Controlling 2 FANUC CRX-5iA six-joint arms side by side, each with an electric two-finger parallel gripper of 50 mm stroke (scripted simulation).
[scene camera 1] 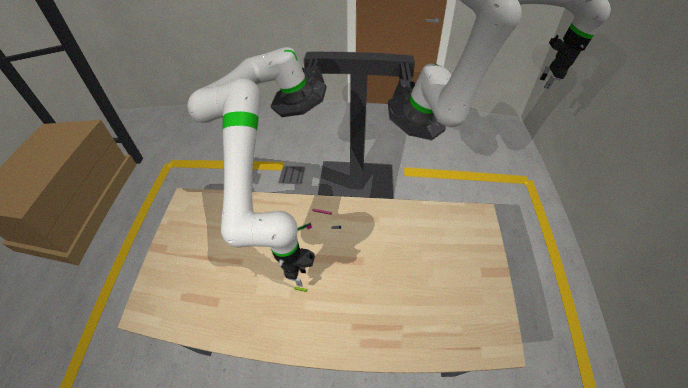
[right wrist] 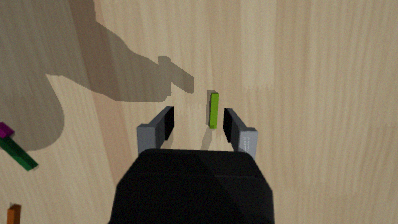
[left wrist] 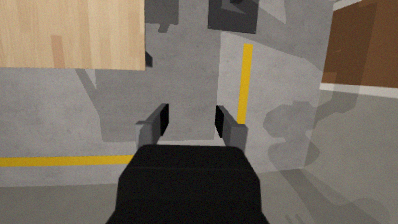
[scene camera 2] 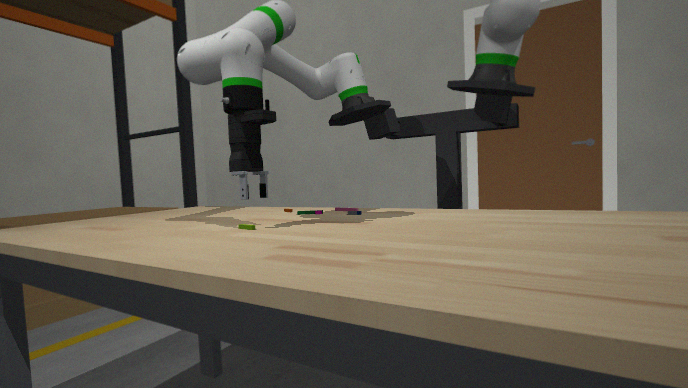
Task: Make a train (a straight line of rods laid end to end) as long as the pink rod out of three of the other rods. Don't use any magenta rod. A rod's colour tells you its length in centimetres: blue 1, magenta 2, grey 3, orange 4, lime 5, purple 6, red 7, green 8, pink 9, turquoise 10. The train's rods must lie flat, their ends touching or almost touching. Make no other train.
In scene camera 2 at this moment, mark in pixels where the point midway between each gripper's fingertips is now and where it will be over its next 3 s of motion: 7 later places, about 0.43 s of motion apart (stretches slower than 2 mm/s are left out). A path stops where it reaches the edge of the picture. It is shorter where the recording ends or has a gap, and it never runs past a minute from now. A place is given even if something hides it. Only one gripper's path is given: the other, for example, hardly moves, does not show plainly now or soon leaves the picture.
The right gripper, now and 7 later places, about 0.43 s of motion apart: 254,198; 245,199; 245,201; 245,206; 246,214; 246,219; 246,221; 246,224
